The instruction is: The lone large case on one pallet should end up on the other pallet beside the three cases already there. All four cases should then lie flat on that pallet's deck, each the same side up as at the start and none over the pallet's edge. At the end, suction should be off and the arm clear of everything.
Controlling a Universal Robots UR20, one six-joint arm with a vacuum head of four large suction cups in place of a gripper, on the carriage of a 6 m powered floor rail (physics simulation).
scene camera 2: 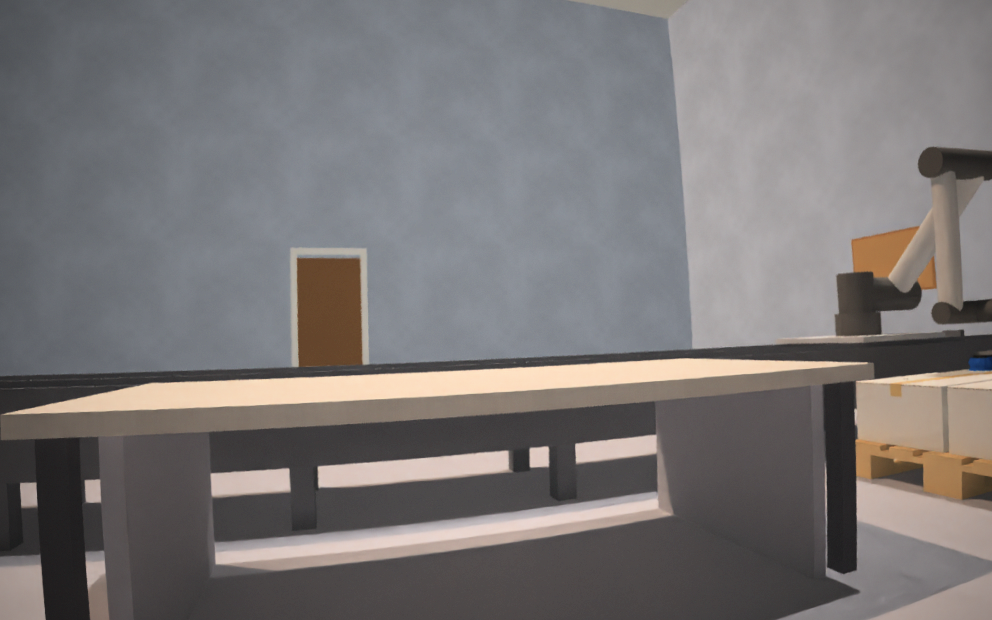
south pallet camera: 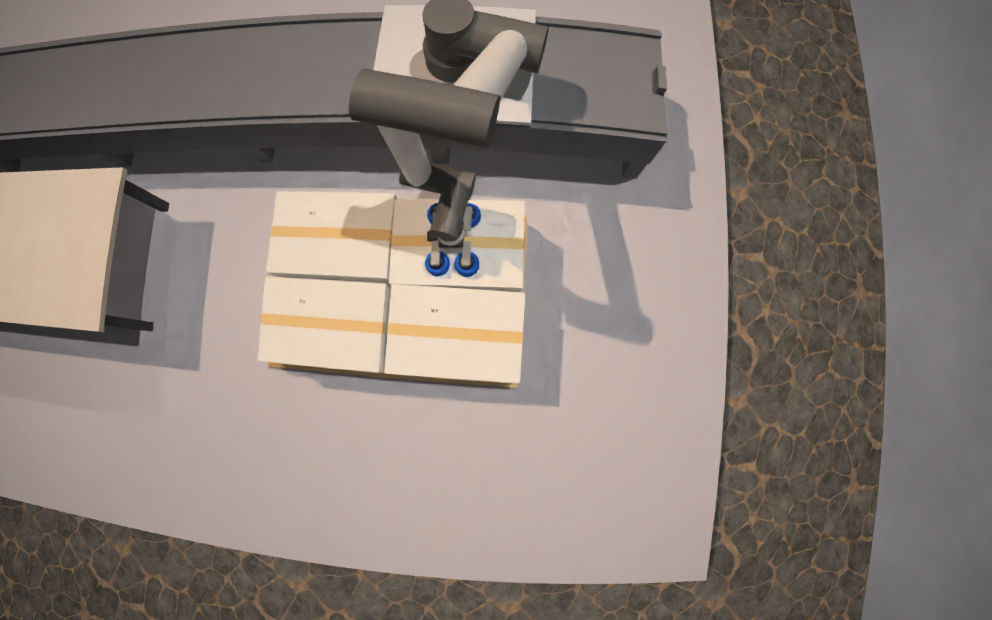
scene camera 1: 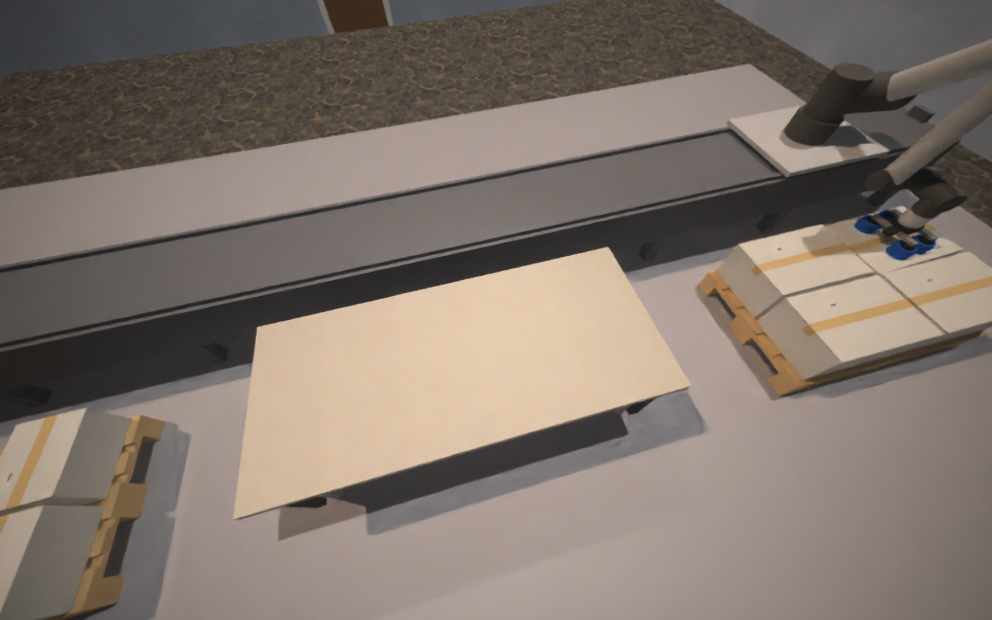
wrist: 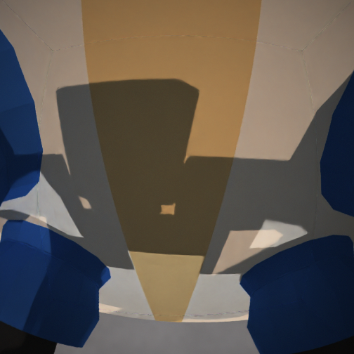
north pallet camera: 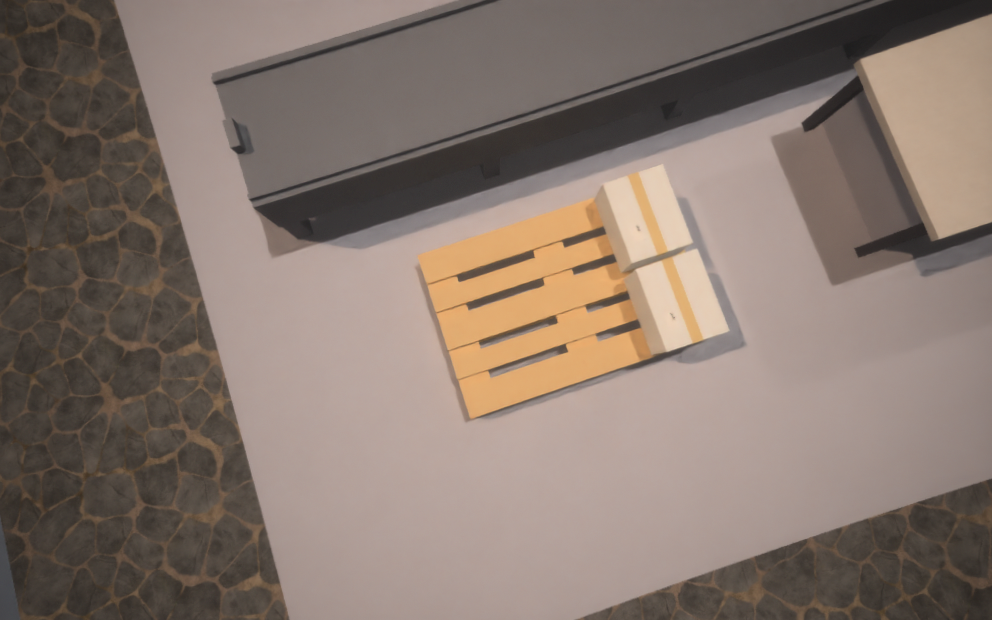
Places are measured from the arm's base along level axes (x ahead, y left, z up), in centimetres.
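Pixels of known places: hand at its tool point: (scene camera 1: 887, 238); arm's base at its link origin: (scene camera 2: 858, 335) (south pallet camera: 453, 58) (scene camera 1: 804, 134).
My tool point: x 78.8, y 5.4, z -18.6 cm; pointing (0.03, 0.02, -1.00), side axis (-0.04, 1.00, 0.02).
Ahead of a thing's pixels: the offset from my tool point to its top centre. Level surfaces: height alone.
Four large white cases with tan tape lie on the south pallet (scene camera 1: 790, 383) (south pallet camera: 277, 365) (scene camera 2: 943, 475). The case @(dz +0.7, dx +0.4, dy +1.7 cm) (south pallet camera: 501, 264) (scene camera 1: 857, 236) (wrist: 280, 115) at the back right in the south pallet view lies flat, level with the back left case @(dz +0.7, dx -1.2, dy -55.4 cm) (south pallet camera: 314, 255), front left case @(dz +0.7, dx +38.5, dy -55.5 cm) (south pallet camera: 321, 347) and front right case @(dz +0.7, dx +39.0, dy +3.2 cm) (south pallet camera: 453, 358). Narrow gaps part them, and none visibly hangs far over the edge. My gripper (south pallet camera: 451, 239) (scene camera 1: 896, 232) (wrist: 175, 210), with four blue cups, is just above the back right case. The wrist view shows the case top a little below the cups, apparently not held.
The north pallet (north pallet camera: 526, 299) carries two smaller taped boxes (north pallet camera: 647, 215) (north pallet camera: 680, 299) at one end, with bare slats beside them. A table @(dz +14.6 cm) (scene camera 1: 453, 380) (scene camera 2: 453, 380) (north pallet camera: 943, 131) (south pallet camera: 51, 248) stands between the pallets. The rail (scene camera 1: 365, 212) (north pallet camera: 438, 102) (south pallet camera: 219, 80) runs behind them.
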